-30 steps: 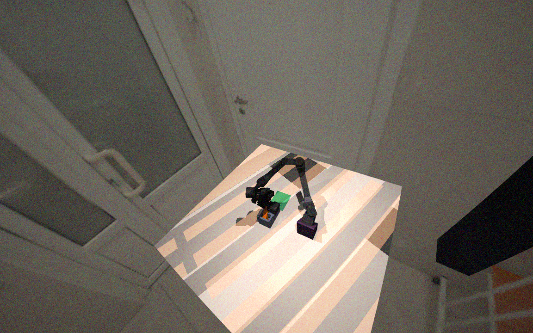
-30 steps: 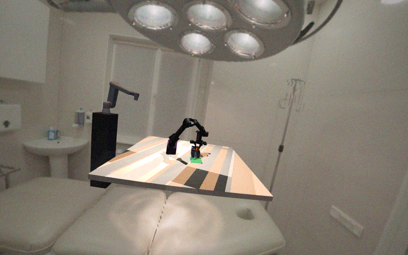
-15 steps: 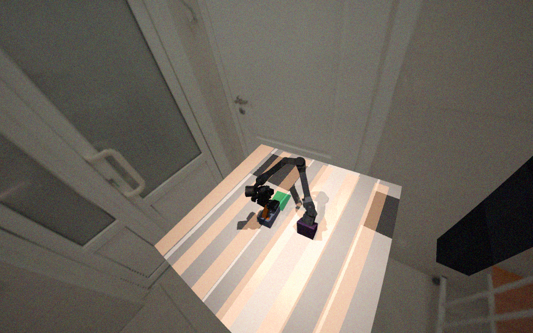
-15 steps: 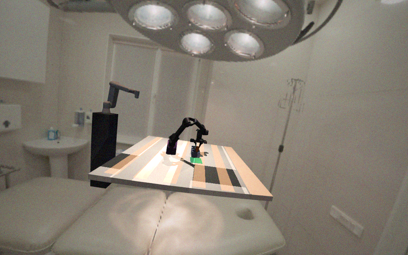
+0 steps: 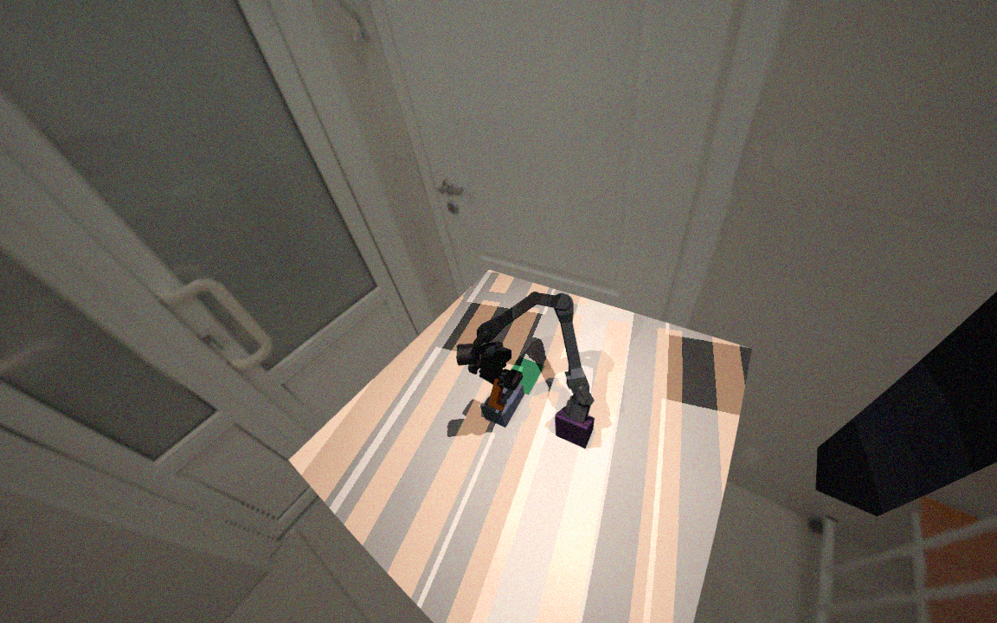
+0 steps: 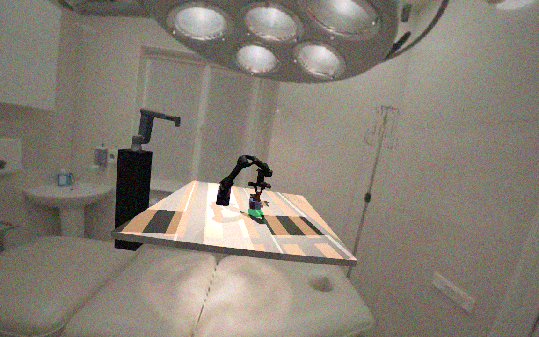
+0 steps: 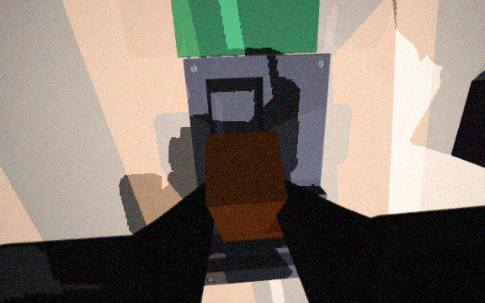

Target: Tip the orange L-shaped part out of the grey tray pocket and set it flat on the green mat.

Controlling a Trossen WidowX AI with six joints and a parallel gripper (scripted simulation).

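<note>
My gripper tip is 14 cm to the left of the green mat and 12 cm above it. The rest, counted from my gripper tip: orange L-shaped part 3 cm to the left, 3 cm below, 2 cm behind.
</note>
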